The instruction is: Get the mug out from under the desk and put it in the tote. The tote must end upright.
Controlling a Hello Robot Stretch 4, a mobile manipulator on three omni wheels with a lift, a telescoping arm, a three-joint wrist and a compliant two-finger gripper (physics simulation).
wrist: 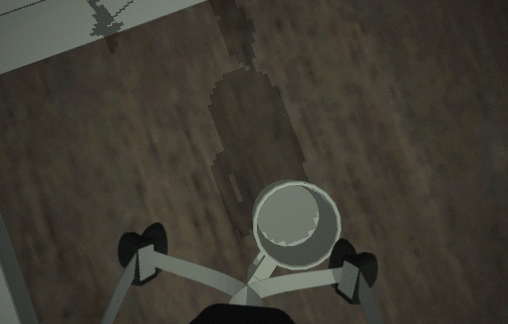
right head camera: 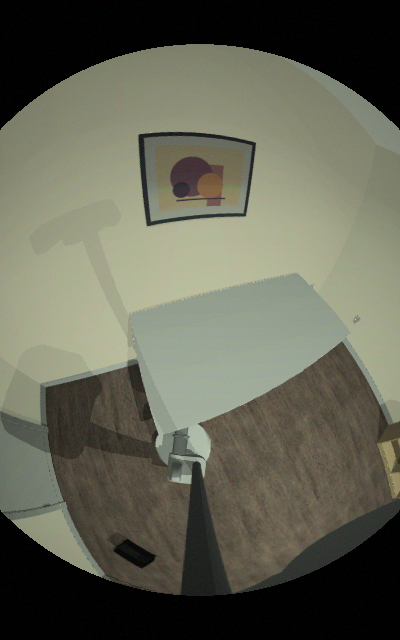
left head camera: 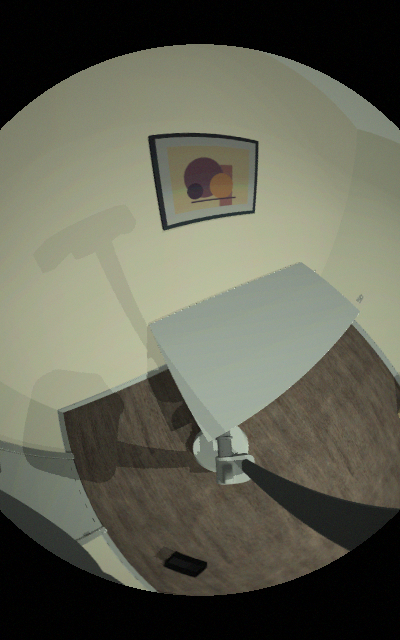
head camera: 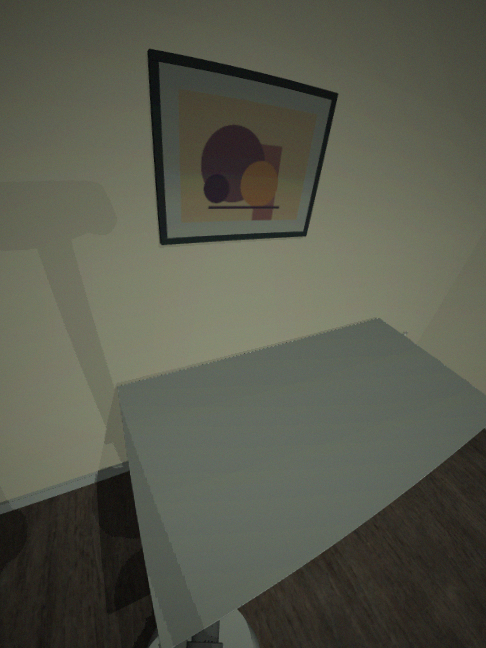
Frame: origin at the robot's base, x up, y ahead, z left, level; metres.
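Where they show: gripper, between the fingertips: (wrist: 248, 250).
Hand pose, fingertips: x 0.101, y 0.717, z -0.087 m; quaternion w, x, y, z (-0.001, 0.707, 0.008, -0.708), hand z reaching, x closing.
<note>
Each offset is from my fingertips to the top centre of the thing. "*": to the spot under its first point. Level surfaces: height alone.
The pale mug @(* dx -0.066, dy +0.017, dz -0.078 m) (wrist: 330, 225) stands upright on the floor in the wrist view, its opening towards the camera and its handle pointing towards the gripper's palm. My gripper (wrist: 248, 250) is open, with its fingers wide apart. The handle and the mug's near side lie between the fingers in that view, and the right fingertip is close to or against the rim. The grey desk @(dx +0.592 m) (head camera: 287, 444) (left head camera: 250, 340) (right head camera: 225, 350) hides the mug and gripper from the head views. I cannot tell for certain which object is the tote.
A black rectangular object (left head camera: 186, 564) (right head camera: 134, 553) lies on the floor behind the arm's base end. A tan box-like piece (right head camera: 389, 462) shows at the right edge. A pale upright piece @(* dx -0.111, dy -0.082, dz +0.253 m) (wrist: 12, 280) is at the wrist view's left edge; a white surface (wrist: 50, 35) is at top left.
</note>
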